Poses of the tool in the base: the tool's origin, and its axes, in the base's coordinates. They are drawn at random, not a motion.
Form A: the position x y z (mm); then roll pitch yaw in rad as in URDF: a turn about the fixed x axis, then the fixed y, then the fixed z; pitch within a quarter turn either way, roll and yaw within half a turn.
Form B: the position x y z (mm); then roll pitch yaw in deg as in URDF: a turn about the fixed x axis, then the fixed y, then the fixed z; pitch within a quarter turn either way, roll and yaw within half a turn. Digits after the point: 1 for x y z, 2 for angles.
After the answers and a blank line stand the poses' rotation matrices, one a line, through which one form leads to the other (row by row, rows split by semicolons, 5 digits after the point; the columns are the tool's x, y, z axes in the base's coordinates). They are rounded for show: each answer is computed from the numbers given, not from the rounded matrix.
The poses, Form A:
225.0, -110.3, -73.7, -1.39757, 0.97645, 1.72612
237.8, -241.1, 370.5, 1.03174, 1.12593, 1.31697
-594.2, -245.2, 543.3, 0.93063, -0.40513, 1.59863
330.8, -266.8, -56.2, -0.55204, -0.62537, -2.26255
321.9, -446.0, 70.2, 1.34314, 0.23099, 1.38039
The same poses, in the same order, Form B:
225.0, -110.3, -73.7, -80.07, 55.95, 98.90
237.8, -241.1, 370.5, 59.11, 64.51, 75.46
-594.2, -245.2, 543.3, 53.32, -23.21, 91.59
330.8, -266.8, -56.2, -31.63, -35.83, -129.63
321.9, -446.0, 70.2, 76.96, 13.23, 79.09

-0.08663 -0.04403 -0.99527; 0.55323 -0.83295 -0.01130; -0.82851 -0.55159 0.09652
0.10806 -0.30235 0.94705; 0.41655 0.87874 0.23302; -0.90267 0.36931 0.22090
-0.02558 -0.58830 0.80824; 0.91870 -0.33260 -0.21302; 0.39414 0.73708 0.54898
-0.51717 0.45990 0.72182; -0.62438 -0.77956 0.04934; 0.58540 -0.42518 0.69032
0.18423 -0.17941 0.96637; 0.95585 0.26172 -0.13364; -0.22894 0.94832 0.21970

